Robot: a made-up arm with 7 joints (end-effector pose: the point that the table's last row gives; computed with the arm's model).
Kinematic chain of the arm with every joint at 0, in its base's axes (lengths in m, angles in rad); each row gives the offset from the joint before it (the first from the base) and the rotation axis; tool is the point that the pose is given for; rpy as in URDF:
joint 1: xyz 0 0 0.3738 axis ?
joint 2: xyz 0 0 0 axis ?
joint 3: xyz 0 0 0.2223 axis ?
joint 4: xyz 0.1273 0 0 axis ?
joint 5: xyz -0.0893 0 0.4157 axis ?
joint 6: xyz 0 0 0 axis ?
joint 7: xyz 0.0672 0 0 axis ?
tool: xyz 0 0 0 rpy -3.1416 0 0
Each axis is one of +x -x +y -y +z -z.
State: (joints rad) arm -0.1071 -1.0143 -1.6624 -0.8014 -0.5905 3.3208 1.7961
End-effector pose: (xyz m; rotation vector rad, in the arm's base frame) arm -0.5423 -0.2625 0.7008 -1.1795 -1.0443 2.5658
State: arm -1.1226 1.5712 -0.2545 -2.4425 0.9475 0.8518 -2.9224
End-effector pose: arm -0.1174 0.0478 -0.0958 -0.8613 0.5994 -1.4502
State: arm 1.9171 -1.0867 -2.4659 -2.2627 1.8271 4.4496 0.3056
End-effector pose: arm 0.3298 -0.1206 0.0823 0.3804 -2.3374 0.1435
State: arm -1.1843 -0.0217 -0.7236 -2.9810 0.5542 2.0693 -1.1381
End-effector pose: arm -0.1194 -0.2993 0.1511 -1.8011 1.3201 -0.3651
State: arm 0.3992 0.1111 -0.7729 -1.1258 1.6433 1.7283 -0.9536
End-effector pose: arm 0.5343 -0.1801 0.8396 -1.5666 -0.6838 -1.4063
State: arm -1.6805 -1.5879 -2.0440 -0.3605 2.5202 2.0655 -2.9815
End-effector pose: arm -0.1248 0.7046 0.2382 -0.8646 -0.1325 -1.0415
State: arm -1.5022 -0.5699 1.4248 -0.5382 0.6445 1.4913 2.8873
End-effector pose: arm 0.2755 0.3525 0.9686 -0.9292 2.1138 -0.1270
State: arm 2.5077 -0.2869 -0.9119 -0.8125 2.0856 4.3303 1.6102
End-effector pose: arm 0.1385 0.2395 0.9261 0.4962 1.8706 1.3443
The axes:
joint 1: +z
joint 2: +y
joint 3: +z
joint 4: -y
joint 5: +z
joint 6: -y
joint 7: -z

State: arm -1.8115 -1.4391 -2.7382 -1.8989 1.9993 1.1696 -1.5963
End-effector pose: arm -0.1986 0.2902 -0.1532 -0.9408 -0.1887 1.0835
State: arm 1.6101 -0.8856 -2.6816 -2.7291 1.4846 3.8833 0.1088
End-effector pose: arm 0.1223 -0.1526 0.0558 0.7091 -2.6035 -0.3087
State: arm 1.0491 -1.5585 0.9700 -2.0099 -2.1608 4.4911 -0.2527
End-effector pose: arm -0.4199 0.0757 0.6361 -2.1916 0.9814 0.5269
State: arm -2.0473 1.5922 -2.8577 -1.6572 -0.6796 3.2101 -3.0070
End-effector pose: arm -0.3280 -0.2119 0.8820 -0.2346 -0.2335 0.5380
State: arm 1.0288 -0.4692 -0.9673 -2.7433 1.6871 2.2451 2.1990
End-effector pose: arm 0.4194 0.0334 0.3001 0.4663 2.1485 1.9463
